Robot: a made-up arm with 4 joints. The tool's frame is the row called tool.
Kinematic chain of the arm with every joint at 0, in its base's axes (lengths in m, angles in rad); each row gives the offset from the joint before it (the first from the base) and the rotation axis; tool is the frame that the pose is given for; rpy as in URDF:
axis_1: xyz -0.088 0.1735 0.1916 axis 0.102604 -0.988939 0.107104
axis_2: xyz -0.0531 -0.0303 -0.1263 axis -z
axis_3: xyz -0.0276 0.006 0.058 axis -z
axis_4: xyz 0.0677 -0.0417 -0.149 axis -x
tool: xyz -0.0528 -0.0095 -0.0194 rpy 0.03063 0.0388 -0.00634
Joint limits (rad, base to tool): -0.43..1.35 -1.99..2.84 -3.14..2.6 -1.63..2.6
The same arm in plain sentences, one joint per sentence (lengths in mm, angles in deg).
The arm has four revolute joints in a row. What follows holds with every joint at zero, and every direction is one of the base frame's.
The first joint sits 88 mm along -x and 173.5 mm along +y and 191.6 mm along +z from the base frame's origin and turns about the direction (0.102604, -0.988939, 0.107104), from -24.64 to 77.35 deg.
The second joint sits 53.1 mm along -x and 30.3 mm along -y and 126.3 mm along -z from the first joint and turns about -z, from -114.02 to 162.72 deg.
The third joint sits 27.6 mm along -x and 6 mm along +y and 58 mm along +z from the second joint and turns about -z, from -179.91 to 148.97 deg.
The fourth joint sits 67.7 mm along +x and 41.7 mm along -y and 149 mm along -z from the third joint and turns about -x, from -93.39 to 148.97 deg.
The tool frame, which is the frame that the pose is given for, sits 52.8 mm along -x and 9.5 mm along -y and 19.4 mm along -z from the fourth joint; its axes are the base frame's turned by roll 1.75, pitch 2.22 and yaw -0.36 deg (as in URDF: about the fixed x, then y, then z).

